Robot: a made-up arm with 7 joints.
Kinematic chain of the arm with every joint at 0, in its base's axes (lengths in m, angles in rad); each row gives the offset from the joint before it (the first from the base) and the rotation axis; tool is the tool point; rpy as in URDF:
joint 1: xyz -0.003 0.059 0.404 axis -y
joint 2: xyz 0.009 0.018 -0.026 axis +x
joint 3: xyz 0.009 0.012 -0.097 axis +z
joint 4: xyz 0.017 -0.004 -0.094 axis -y
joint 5: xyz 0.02 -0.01 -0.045 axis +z
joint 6: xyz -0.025 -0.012 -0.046 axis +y
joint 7: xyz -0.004 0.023 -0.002 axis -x
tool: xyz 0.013 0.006 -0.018 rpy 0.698 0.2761 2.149
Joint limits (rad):
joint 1: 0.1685..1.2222
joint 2: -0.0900..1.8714
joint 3: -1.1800..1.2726
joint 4: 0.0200..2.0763
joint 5: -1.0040..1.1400
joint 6: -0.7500..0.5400
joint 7: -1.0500..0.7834
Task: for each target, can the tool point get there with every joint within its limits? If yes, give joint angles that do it. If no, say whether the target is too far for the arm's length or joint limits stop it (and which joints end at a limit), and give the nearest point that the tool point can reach.
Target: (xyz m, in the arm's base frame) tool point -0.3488 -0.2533 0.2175
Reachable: no: too far | nearest point 0.0526 -0.0486 0.2498 | short by 0.452 m
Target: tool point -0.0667 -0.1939 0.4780
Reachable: no: joint limits stop it (at a limit: joint 1, joint 2, joint 4, joint 5, joint 7) | nearest point 0.1450 -0.0389 0.3820 | short by 0.279 m
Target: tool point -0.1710 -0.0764 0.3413
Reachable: no: joint limits stop it (at a limit: joint 1, joint 2, joint 3, joint 4, joint 5, joint 6, joint 7) | nearest point 0.0472 -0.0400 0.2632 | short by 0.235 m
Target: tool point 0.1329 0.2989 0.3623
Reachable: yes | joints 0.4151 1.5334 -0.6136 1.1606 0.6137 -0.6518 0.2039
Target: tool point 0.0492 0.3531 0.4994
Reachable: yes | joints 1.0286 1.6089 0.1495 0.7762 0.3048 0.3667 0.0399
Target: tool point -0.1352 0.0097 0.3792
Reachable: no: joint limits stop it (at a limit: joint 1, joint 2, joint 3, joint 4, joint 5, joint 6) | nearest point -0.0980 0.1530 0.4665 | short by 0.172 m
